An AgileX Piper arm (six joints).
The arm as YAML. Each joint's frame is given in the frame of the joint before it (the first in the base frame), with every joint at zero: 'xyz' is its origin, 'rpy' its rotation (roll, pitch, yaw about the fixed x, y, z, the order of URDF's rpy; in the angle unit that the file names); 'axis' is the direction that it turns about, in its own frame. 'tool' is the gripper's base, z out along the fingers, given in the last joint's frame.
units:
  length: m
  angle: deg
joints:
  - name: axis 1
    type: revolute
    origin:
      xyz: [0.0, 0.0, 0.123]
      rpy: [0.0, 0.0, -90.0]
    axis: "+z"
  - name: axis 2
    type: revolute
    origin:
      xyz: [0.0, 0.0, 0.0]
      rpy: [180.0, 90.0, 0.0]
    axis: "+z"
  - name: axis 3
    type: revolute
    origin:
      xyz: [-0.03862, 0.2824, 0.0]
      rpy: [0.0, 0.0, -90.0]
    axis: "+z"
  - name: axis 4
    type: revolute
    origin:
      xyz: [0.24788, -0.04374, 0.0]
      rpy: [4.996, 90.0, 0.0]
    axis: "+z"
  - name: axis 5
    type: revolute
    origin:
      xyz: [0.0, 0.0, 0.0]
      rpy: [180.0, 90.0, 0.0]
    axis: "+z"
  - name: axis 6
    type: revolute
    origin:
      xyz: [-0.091, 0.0, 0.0]
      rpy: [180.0, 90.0, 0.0]
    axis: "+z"
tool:
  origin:
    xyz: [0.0, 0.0, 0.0]
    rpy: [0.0, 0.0, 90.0]
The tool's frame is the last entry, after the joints.
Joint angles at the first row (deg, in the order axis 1, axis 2, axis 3, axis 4, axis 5, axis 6):
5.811, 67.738, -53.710, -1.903, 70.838, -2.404
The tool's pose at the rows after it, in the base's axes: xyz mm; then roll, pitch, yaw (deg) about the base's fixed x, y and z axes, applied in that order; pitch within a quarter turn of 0, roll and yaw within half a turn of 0:
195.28 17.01 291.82 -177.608 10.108 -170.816
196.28 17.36 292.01 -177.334 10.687 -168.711
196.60 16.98 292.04 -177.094 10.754 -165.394
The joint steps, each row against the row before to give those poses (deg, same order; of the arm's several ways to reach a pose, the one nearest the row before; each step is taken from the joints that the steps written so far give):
0.001, 0.000, 0.000, 0.000, -0.090, -0.289
0.000, 0.000, -0.001, 0.159, -0.660, -2.097
-0.334, 0.000, 0.002, 0.494, -0.191, -3.749

